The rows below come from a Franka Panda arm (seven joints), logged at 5 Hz.
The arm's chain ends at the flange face. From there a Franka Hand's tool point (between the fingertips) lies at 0.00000 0.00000 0.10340 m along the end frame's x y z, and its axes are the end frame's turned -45 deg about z.
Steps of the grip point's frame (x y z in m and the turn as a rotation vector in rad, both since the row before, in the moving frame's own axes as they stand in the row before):
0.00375 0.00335 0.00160 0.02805 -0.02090 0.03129
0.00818 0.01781 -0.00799 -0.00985 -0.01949 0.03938
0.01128 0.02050 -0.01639 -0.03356 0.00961 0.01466
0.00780 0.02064 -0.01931 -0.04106 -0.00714 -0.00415
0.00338 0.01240 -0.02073 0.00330 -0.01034 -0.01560
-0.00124 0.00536 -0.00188 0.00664 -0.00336 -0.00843
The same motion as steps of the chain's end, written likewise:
0.00859 0.00030 0.00166 0.00506 -0.03461 0.03129
0.01912 0.00468 -0.00797 -0.02075 -0.00682 0.03938
0.01933 0.00475 -0.01633 -0.01694 0.03053 0.01466
0.01762 0.00556 -0.01922 -0.03408 0.02399 -0.00415
0.01215 0.00586 -0.02072 -0.00498 -0.00964 -0.01560
0.00365 0.00490 -0.00188 0.00232 -0.00707 -0.00843

